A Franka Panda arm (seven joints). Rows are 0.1 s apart.
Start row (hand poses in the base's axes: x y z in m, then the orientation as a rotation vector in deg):
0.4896 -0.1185 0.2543 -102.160 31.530 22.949
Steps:
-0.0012 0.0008 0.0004 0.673 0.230 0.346
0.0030 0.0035 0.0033 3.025 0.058 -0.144
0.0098 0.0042 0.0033 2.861 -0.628 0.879
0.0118 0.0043 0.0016 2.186 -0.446 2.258
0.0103 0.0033 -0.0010 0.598 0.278 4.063
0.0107 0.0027 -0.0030 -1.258 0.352 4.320
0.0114 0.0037 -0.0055 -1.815 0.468 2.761
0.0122 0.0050 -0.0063 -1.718 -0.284 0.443
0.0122 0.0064 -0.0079 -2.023 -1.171 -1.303
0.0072 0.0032 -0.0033 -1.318 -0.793 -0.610
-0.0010 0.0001 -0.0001 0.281 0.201 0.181
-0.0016 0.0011 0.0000 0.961 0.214 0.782
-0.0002 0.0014 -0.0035 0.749 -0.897 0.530
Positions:
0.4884 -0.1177 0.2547 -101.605 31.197 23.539
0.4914 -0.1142 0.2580 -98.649 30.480 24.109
0.5012 -0.1100 0.2613 -96.269 28.461 24.749
0.5130 -0.1057 0.2629 -94.914 25.651 26.401
0.5233 -0.1024 0.2619 -95.430 22.371 29.732
0.5340 -0.0997 0.2589 -97.704 19.474 33.093
0.5454 -0.0960 0.2534 -100.033 18.103 35.380
0.5576 -0.0910 0.2471 -101.864 18.139 35.336
0.5698 -0.0846 0.2392 -103.756 19.197 33.211
0.5770 -0.0814 0.2359 -105.045 19.654 31.950
0.5760 -0.0813 0.2358 -104.777 19.532 32.285
0.5744 -0.0802 0.2358 -104.007 18.651 33.098
0.5742 -0.0788 0.2323 -103.631 17.318 32.690

